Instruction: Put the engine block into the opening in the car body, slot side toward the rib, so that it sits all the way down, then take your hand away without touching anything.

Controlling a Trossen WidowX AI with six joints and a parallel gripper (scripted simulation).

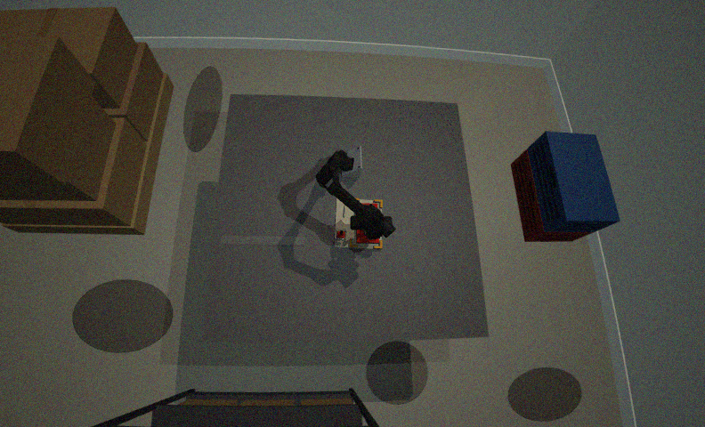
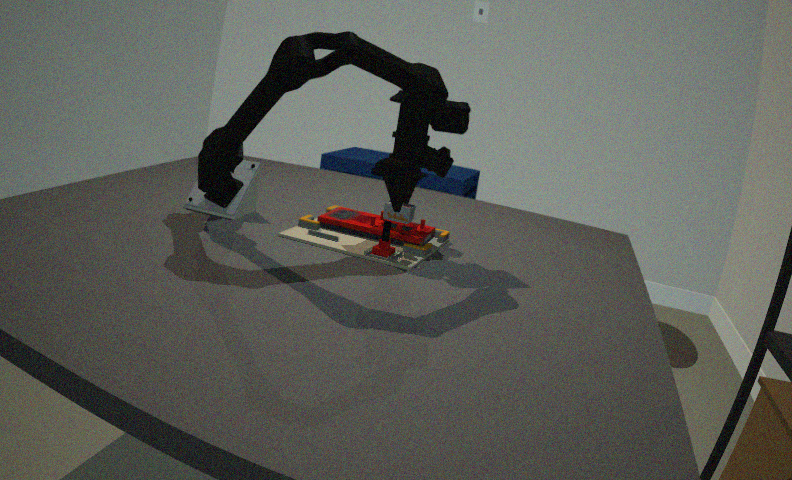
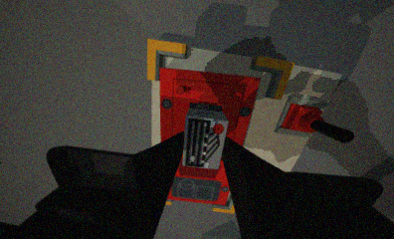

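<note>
My gripper tip is now 12 cm to the left of the dark post, 4 cm short of it and 2 cm above it. The rest, counted from my gripper tip: grey engine block 1 cm below.
</note>
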